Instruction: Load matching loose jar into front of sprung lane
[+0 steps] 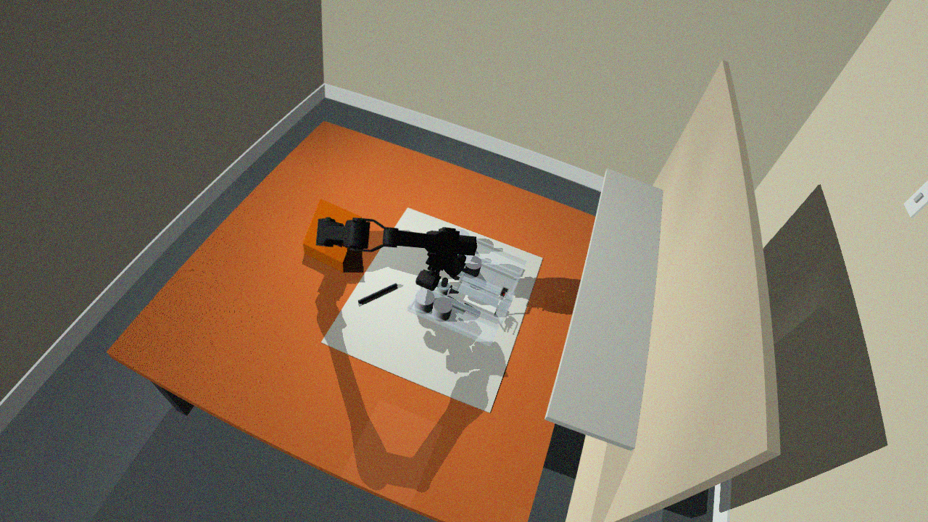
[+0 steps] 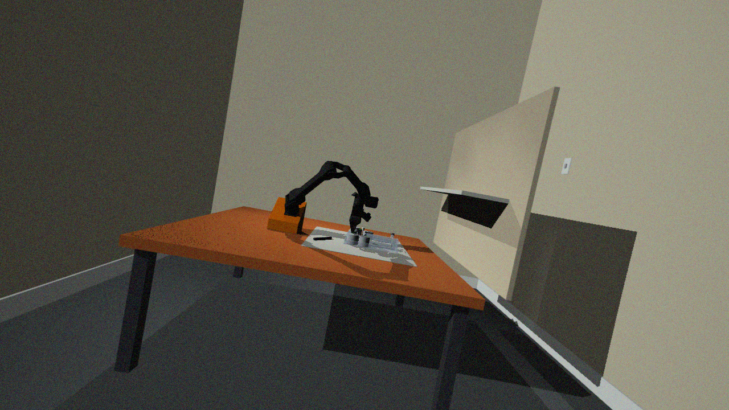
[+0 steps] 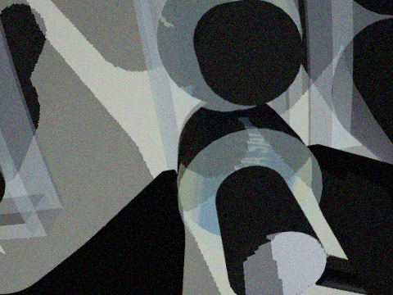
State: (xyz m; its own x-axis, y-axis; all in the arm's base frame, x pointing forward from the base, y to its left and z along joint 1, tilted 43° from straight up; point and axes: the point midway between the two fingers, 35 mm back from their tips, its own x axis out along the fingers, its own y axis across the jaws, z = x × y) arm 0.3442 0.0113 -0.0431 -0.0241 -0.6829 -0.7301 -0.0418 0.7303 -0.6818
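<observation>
Now: the white mat 50 mm below my gripper tip, 50 mm ahead of it and 10 mm to the right of it. From my gripper tip the other things lie so: grey shelf: 500 mm ahead, 320 mm above, 20 mm to the left; thin black rod: 140 mm behind, 110 mm to the right, 40 mm below; clear lane rack: 140 mm ahead, 30 mm to the left, 30 mm below.
</observation>
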